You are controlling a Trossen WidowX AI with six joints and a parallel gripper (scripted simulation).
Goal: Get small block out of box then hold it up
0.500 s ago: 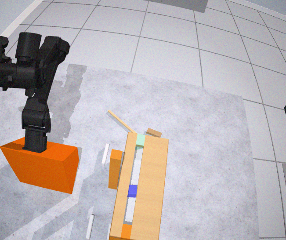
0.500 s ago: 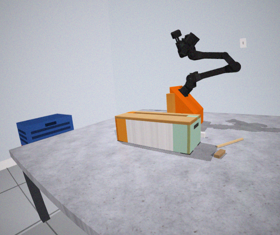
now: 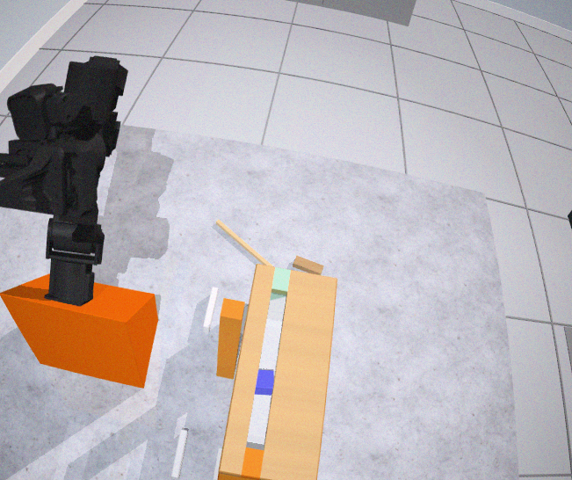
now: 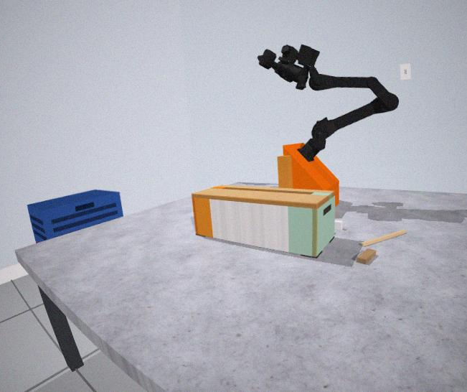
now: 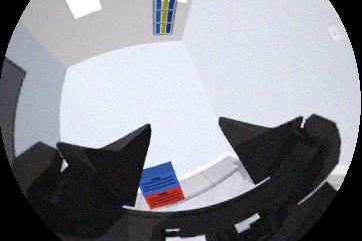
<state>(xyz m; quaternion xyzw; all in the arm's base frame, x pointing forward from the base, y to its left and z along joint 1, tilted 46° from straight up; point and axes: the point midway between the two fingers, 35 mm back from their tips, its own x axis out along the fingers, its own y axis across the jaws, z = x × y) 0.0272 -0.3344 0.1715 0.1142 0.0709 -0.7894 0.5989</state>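
Right now the blue block is 30 cm ahead of my gripper tip, 11 cm to the left of it and 49 cm below it. From my gripper tip the other things lie so: tan box: 29 cm ahead, 13 cm to the left, 52 cm below; then thin wooden stick: 24 cm ahead, 45 cm to the left, 58 cm below.
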